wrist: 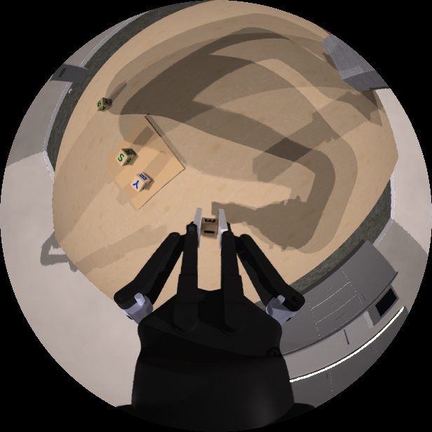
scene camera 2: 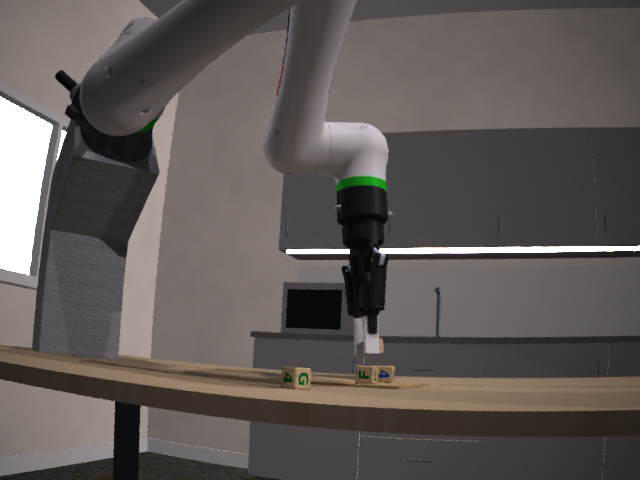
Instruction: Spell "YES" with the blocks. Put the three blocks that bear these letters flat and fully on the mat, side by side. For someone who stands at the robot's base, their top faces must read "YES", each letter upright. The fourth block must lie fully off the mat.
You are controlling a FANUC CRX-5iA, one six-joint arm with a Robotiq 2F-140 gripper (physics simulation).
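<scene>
My gripper (scene camera 2: 368, 345) (wrist: 209, 216) is shut on a wooden block (scene camera 2: 381, 346) (wrist: 209, 227) with black marks, one like an E, and holds it above the table, beside the mat in the wrist view. The thin square mat (scene camera 2: 412, 384) (wrist: 167, 167) bears two blocks with a gap between them. The Y block (scene camera 2: 386, 374) (wrist: 141, 181) has blue letters. The S block (scene camera 2: 366, 374) (wrist: 125, 156) has green letters. The fourth block (scene camera 2: 295, 378) (wrist: 103, 104), with green marks, lies off the mat. The held block's underside is hidden.
The wooden table (scene camera 2: 491, 395) (wrist: 225, 145) carries the grey robot pedestal (scene camera 2: 82, 294) (wrist: 355, 60). Arm shadows cross the table and part of the mat. Grey kitchen cabinets (scene camera 2: 465, 191) stand behind, beyond the table edge.
</scene>
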